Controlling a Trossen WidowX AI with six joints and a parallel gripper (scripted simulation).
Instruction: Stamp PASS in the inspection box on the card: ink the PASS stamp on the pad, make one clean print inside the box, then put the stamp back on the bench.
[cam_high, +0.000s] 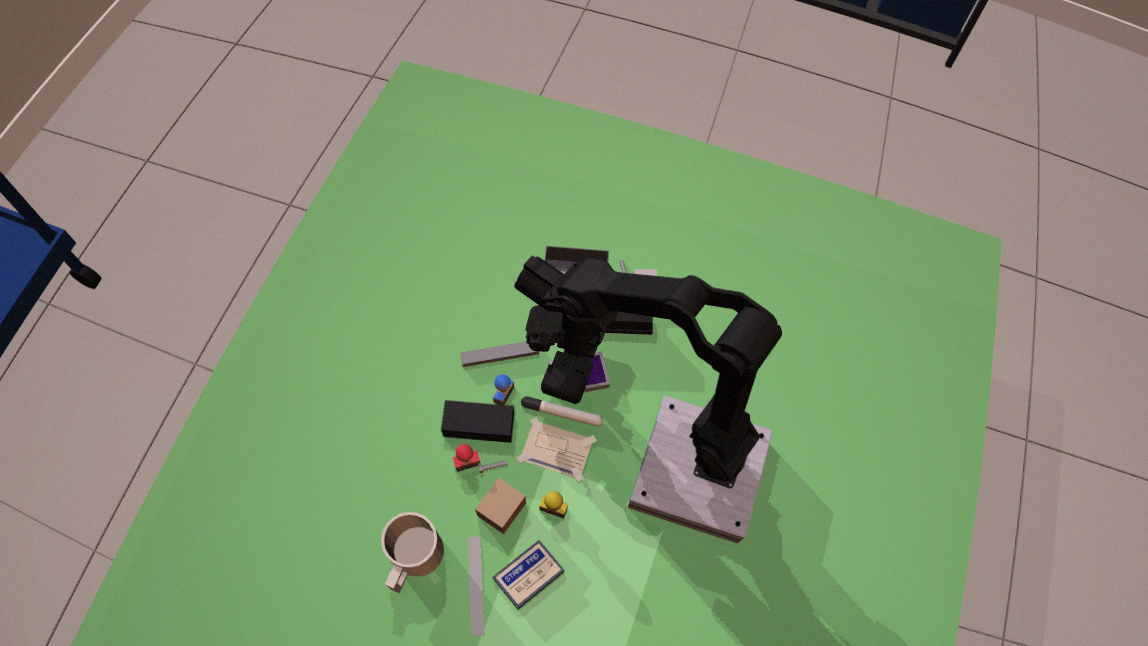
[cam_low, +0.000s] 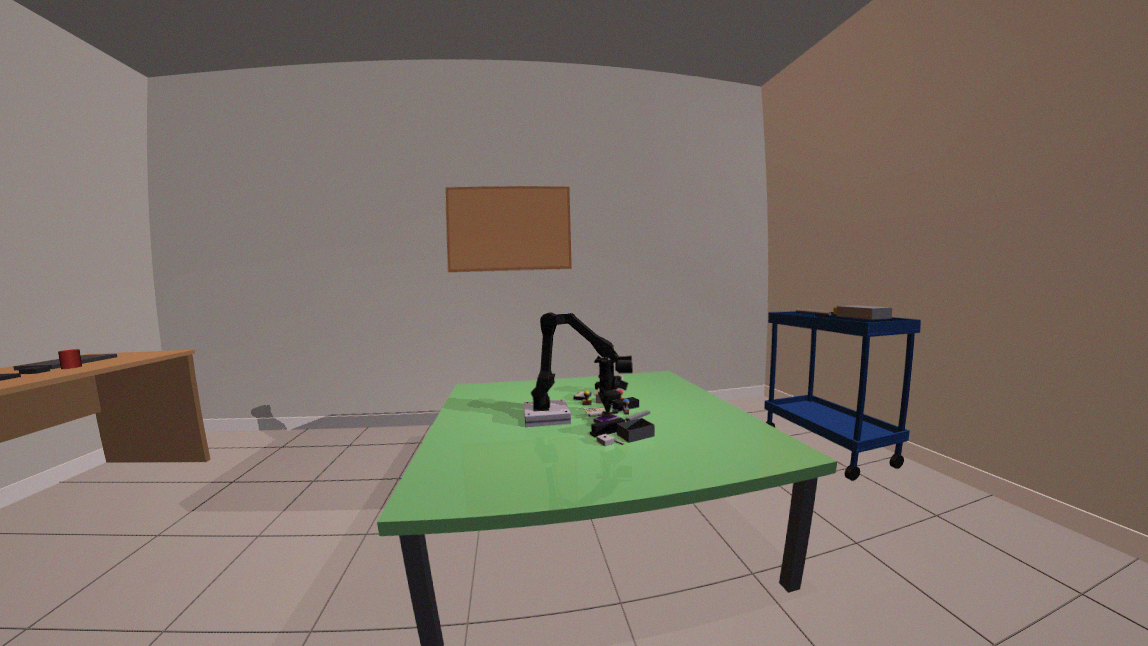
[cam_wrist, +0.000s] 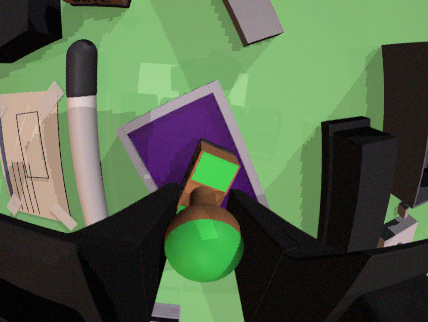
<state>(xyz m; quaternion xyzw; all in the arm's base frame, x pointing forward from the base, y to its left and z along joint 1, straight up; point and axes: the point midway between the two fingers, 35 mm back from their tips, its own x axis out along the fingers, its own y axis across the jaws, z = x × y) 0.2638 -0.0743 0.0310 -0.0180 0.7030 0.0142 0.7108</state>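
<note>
Now: gripper tip right at the green-knobbed PASS stamp. From my gripper tip the other things lie so: long black block (110 mm to the right, 30 mm below, 20 mm behind); then purple ink pad (40 mm below); then marker (70 mm to the left, 30 mm below, 20 mm ahead).
</note>
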